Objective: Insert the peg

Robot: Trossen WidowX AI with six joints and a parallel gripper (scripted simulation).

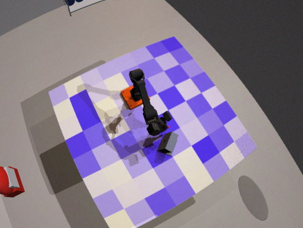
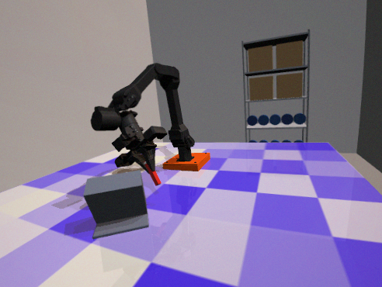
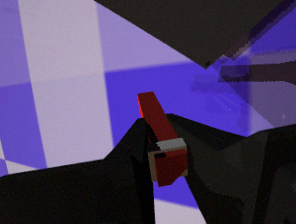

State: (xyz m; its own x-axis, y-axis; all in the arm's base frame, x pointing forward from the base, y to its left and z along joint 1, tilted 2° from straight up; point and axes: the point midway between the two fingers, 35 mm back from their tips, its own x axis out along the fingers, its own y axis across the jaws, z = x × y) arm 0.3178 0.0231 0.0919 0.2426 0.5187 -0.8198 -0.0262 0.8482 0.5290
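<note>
Now: gripper tip 10 cm short of the grey sloped panel, 4 cm to the left of it and 3 cm above it. Round my gripper tip: red peg 1 cm to the right, 1 cm above.
</note>
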